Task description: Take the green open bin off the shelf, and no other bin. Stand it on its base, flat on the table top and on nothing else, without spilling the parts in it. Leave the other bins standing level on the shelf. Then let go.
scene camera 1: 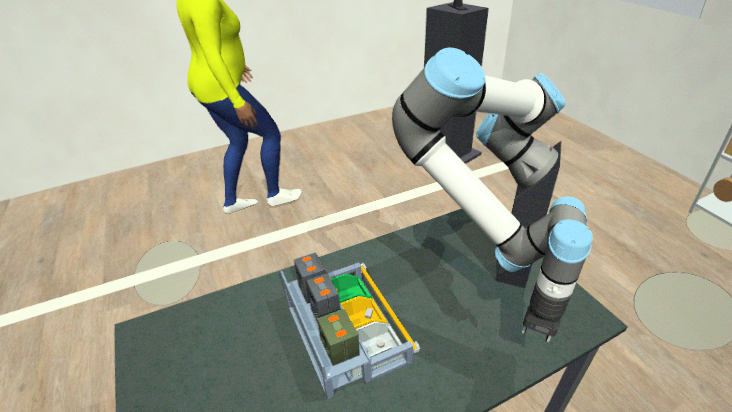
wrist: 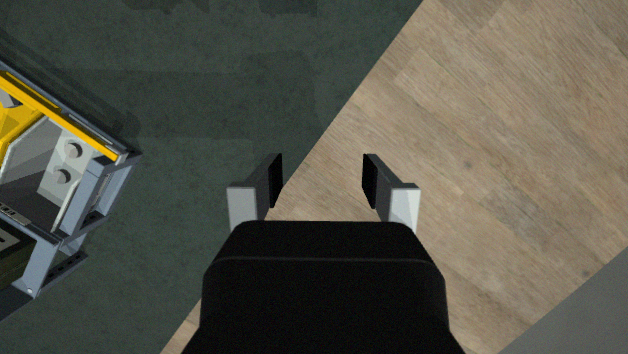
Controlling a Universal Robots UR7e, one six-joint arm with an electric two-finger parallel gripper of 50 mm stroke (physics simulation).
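Frame: origin at the arm's base, x ahead, y left, z up, level; millimetres.
Where they show: gripper, fingertip midpoint: [scene camera 1: 535, 334] [wrist: 322, 170]; arm's base, link origin: [scene camera 1: 538, 169].
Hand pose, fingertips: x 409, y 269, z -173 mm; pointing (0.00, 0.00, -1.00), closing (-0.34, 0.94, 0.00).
Things, the pixels of their centre, and the offset from my fingertips. Level surfaces: height alone.
- green open bin, body centre: [scene camera 1: 342, 294] dx +146, dy -579, dz -213 mm
- yellow bin, body centre: [scene camera 1: 355, 319] dx +179, dy -472, dz -213 mm
- light grey bin, body centre: [wrist: 57, 178] [scene camera 1: 371, 346] dx +210, dy -365, dz -213 mm
- dark table top, surface height: dz -257 mm
- olive box, body centre: [scene camera 1: 338, 336] dx +305, dy -393, dz -106 mm
- yellow bar, body centre: [scene camera 1: 385, 304] dx +79, dy -442, dz -197 mm
The green open bin [scene camera 1: 350, 288] stands in the far end of the shelf's front row in the scene view; it does not show in the wrist view. The yellow bin [scene camera 1: 361, 312] [wrist: 11, 119] stands beside it with a grey part in it. The light grey bin [scene camera 1: 378, 337] [wrist: 32, 150] with round parts stands at the near end. The blue-grey shelf [scene camera 1: 330, 381] [wrist: 80, 202] stands on the dark table top [scene camera 1: 204, 353] [wrist: 175, 105]. My gripper [scene camera 1: 536, 337] [wrist: 322, 170] is open and empty, to the right of the shelf and above the table's edge, well apart from the bins.
Two dark grey boxes [scene camera 1: 322, 295] and an olive box [scene camera 1: 339, 336] [wrist: 15, 255] stand on the shelf behind the bins. A yellow bar [scene camera 1: 389, 308] [wrist: 65, 122] runs along the shelf's front. A person [scene camera 1: 212, 56] stands on the floor beyond the table.
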